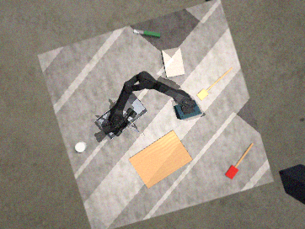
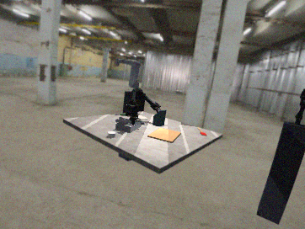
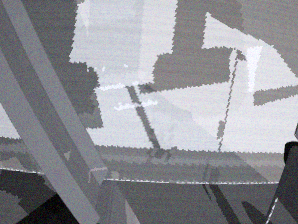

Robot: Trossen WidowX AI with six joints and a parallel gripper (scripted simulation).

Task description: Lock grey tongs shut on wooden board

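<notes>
The grey roasting tin is 10 mm ahead of my gripper tip, 40 mm to the right of it and 10 mm below it. From my gripper tip the other things lie so: pad: 420 mm behind, 270 mm to the right, 30 mm below; then wooden board: 140 mm behind, 320 mm to the left, 30 mm below; then white puck: 350 mm ahead, 70 mm to the left, 20 mm below.
</notes>
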